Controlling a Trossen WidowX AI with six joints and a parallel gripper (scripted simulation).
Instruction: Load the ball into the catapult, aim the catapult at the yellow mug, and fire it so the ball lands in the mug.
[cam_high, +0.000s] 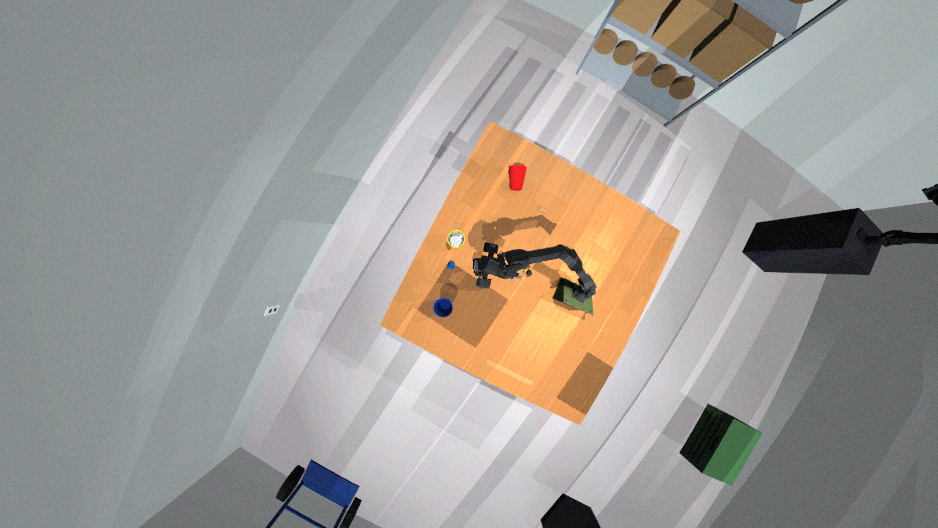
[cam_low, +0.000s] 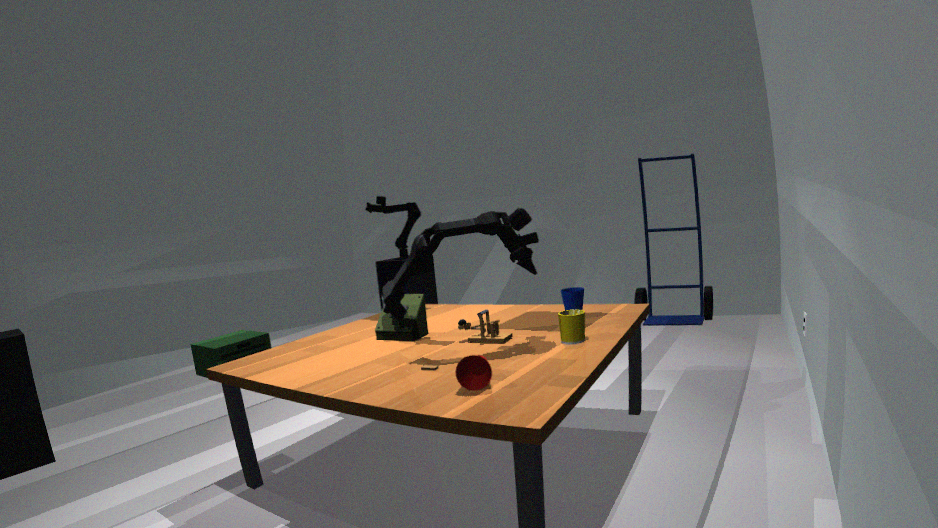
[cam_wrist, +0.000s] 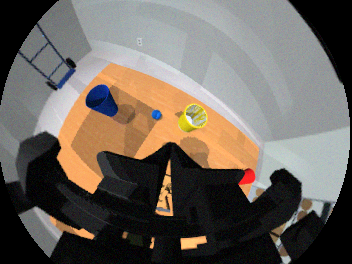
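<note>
My gripper tip is now 26 cm past the dark ball, 16 cm above it and 10 cm to the left of it. Round my gripper tip: blue ball 20 cm below, 10 cm ahead, 9 cm to the left; wooden catapult 20 cm behind, 17 cm below, 8 cm to the right; yellow mug 20 cm below, 15 cm ahead, 4 cm to the right.
</note>
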